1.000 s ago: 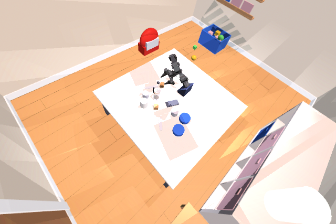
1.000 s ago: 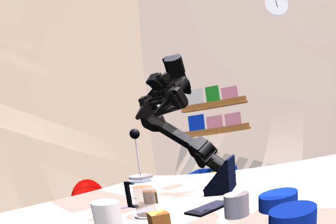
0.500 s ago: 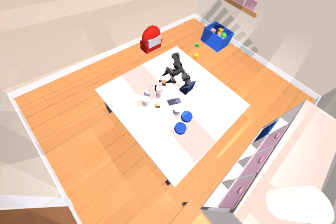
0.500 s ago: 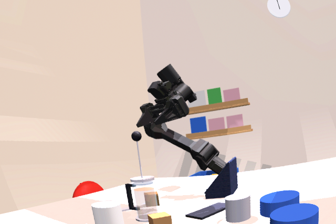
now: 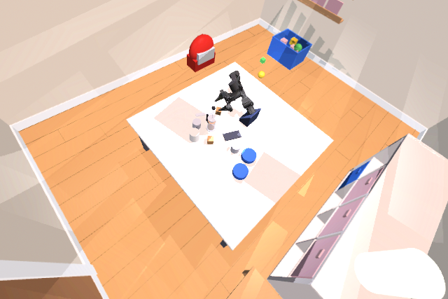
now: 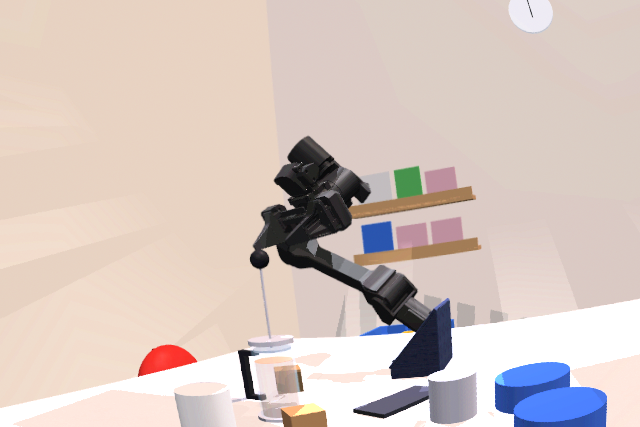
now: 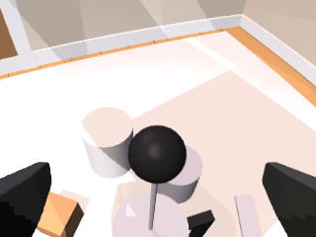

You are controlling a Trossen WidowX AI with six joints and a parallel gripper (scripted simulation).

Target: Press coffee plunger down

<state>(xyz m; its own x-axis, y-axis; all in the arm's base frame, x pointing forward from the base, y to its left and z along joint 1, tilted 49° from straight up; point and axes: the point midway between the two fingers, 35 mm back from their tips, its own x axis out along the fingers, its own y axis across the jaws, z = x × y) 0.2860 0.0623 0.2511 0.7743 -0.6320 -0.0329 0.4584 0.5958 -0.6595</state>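
Now: the glass coffee press 20 mm ahead of my gripper tip, 30 mm to the right of it and 160 mm below it. From my gripper tip the other things lie so: dark flat slab 60 mm behind, 170 mm to the left, 290 mm below; white cylinder 200 mm ahead, 30 mm to the right, 240 mm below.
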